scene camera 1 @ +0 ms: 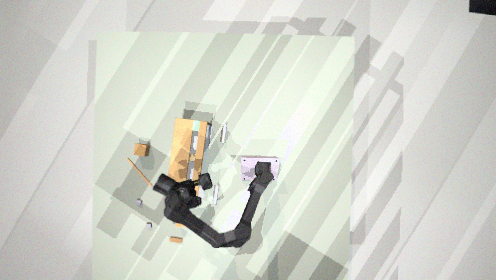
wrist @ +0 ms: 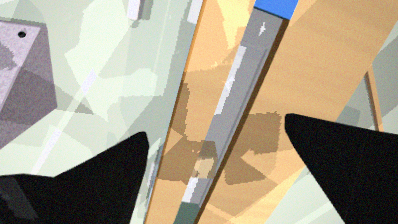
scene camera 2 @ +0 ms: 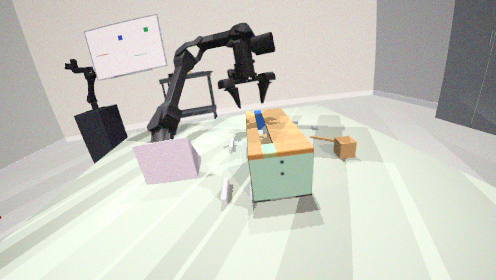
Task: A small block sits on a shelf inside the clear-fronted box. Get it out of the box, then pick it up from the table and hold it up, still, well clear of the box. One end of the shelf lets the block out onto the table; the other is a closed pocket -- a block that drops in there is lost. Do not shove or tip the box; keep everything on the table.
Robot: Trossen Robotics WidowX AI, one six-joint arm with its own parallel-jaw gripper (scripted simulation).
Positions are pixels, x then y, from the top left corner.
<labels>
A box shows in scene camera 1, in the wrist view and in scene camera 2 (284, 168). One and the same spot on the box: (wrist: 241, 74) is (scene camera 1: 188, 179).
</labels>
